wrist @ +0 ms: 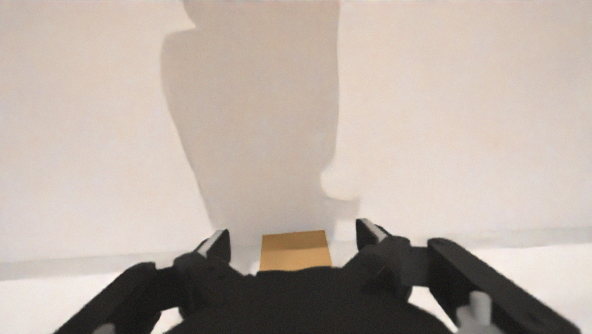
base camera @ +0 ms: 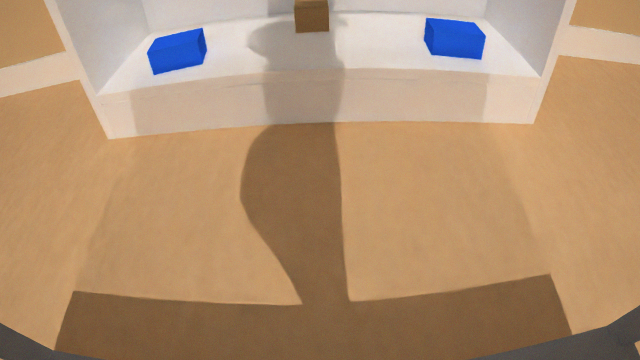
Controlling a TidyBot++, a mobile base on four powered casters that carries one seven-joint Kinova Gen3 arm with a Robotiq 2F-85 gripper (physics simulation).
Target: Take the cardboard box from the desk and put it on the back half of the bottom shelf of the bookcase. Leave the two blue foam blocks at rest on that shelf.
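Places are measured from the arm's base along level axes (x ahead, y left, z up), in millimetres.
Pixels of known places: gripper, fingertip midpoint: (wrist: 293,237).
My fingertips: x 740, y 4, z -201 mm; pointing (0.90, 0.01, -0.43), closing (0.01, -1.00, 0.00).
Note:
Ahead of a thing's pixels: the offset from my fingertips to its top centre. "spot": to the spot under its first point. Level surfaces: height alone.
The cardboard box @(dy +0, dx +5, dz -46 mm) (base camera: 311,17) (wrist: 296,251) stands upright at the middle of the bottom shelf @(dz -96 mm) (base camera: 382,50), near the back panel. My gripper (wrist: 293,237) is open with no thing between its fingers. In the wrist view the box shows beyond the gripper, between the two fingertips and apart from them; its lower part is hidden by the gripper body. The gripper does not show in the base camera view. One blue foam block @(dy +231, dx -103, dz -51 mm) (base camera: 177,51) rests on the left part of the shelf, the other blue foam block @(dy -237, dx -111, dz -51 mm) (base camera: 455,39) on the right part.
The bookcase's left side panel @(spot: dy +379, dx -92, dz -21 mm) (base camera: 102,37) and right side panel (base camera: 522,30) bound the shelf. The shelf's front board @(spot: dy -131, dx -186, dz -154 mm) (base camera: 400,100) meets the wooden floor @(dz -196 mm) (base camera: 425,200). The arm's shadow falls across floor and shelf. White baseboards (base camera: 30,75) run along the wall on both sides.

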